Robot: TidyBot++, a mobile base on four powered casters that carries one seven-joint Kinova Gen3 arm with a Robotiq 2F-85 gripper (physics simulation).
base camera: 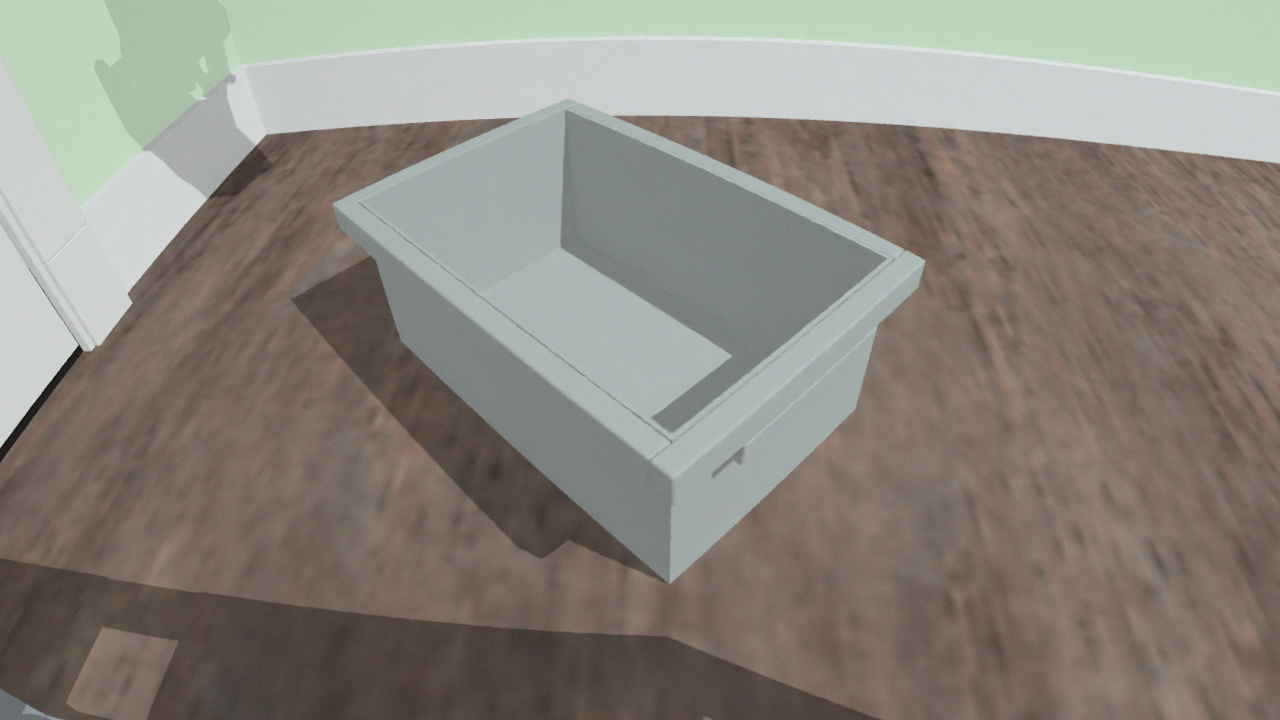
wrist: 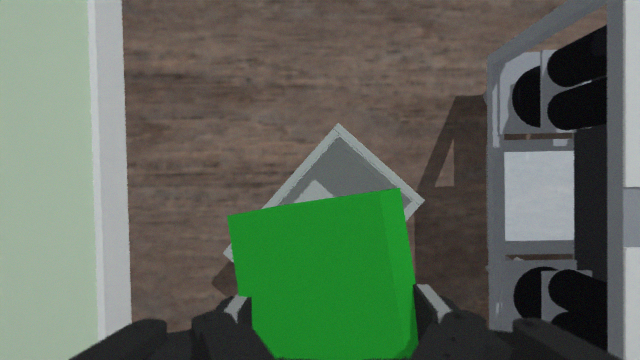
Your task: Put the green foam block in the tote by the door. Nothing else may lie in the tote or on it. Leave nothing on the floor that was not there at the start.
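Frame: origin at the arm's base, x right, y up, z back, level; millimetres.
Where they show: gripper, fingertip midpoint: (wrist: 335, 307).
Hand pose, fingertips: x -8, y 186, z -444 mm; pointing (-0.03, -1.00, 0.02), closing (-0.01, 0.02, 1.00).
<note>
Things, the pixels of their centre, and the offset from my fingertips.
- grey tote, body centre: (base camera: 607, 303) (wrist: 323, 221) dy -522, dx -35, dz -3 mm
- green foam block, body centre: (wrist: 336, 309) dy +9, dx +2, dz +0 mm
The grey tote (base camera: 528, 376) (wrist: 300, 172) stands upright on the floor, turned at an angle; its inside shows bare in the base camera view. My gripper (wrist: 335, 307) is shut on the green foam block (wrist: 320, 260), with a finger on each side of it. The block hangs above the tote in the wrist view and hides much of it; the tote's far corner and part of its left corner show past the block. The block and the gripper do not show in the base camera view. The height of the block over the tote is hard to tell.
A green wall (base camera: 716, 17) (wrist: 45, 150) with a white baseboard (base camera: 626, 76) (wrist: 110, 150) runs behind the tote. A white door frame (base camera: 53, 223) is at the left in the base camera view. My mobile base (wrist: 495, 200) with black casters is at the right in the wrist view.
</note>
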